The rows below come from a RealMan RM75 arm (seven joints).
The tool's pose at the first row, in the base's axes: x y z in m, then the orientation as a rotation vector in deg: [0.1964 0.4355 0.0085 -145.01 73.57 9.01]
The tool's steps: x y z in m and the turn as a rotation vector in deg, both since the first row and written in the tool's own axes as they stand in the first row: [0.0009 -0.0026 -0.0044 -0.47 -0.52 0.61]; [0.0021 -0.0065 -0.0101 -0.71 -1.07 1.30]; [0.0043 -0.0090 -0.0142 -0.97 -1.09 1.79]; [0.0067 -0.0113 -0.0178 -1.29 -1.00 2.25]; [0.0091 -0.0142 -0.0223 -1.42 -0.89 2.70]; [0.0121 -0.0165 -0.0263 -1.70 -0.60 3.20]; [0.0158 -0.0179 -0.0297 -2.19 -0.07 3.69]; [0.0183 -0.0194 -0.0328 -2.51 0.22 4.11]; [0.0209 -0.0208 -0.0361 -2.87 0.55 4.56]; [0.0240 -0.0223 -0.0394 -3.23 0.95 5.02]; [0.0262 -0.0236 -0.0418 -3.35 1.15 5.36]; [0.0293 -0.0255 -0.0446 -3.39 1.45 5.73]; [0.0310 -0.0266 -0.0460 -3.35 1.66 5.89]
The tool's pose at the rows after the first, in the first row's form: [0.1989 0.4349 0.0130 -144.83 74.27 10.11]; [0.2025 0.4344 0.0190 -144.38 75.00 11.11]; [0.2057 0.4328 0.0229 -144.28 75.68 11.42]; [0.2088 0.4311 0.0263 -144.30 76.38 11.63]; [0.2124 0.4294 0.0306 -144.16 77.03 11.68]; [0.2159 0.4272 0.0342 -144.19 77.86 11.62]; [0.2191 0.4240 0.0369 -144.49 78.81 11.41]; [0.2217 0.4220 0.0396 -144.60 79.55 11.36]; [0.2242 0.4197 0.0424 -144.73 80.34 11.29]; [0.2271 0.4172 0.0452 -144.88 81.18 11.14]; [0.2294 0.4154 0.0472 -144.83 81.73 11.04]; [0.2327 0.4132 0.0496 -144.74 82.33 10.77]; [0.2345 0.4121 0.0507 -144.68 82.61 10.51]
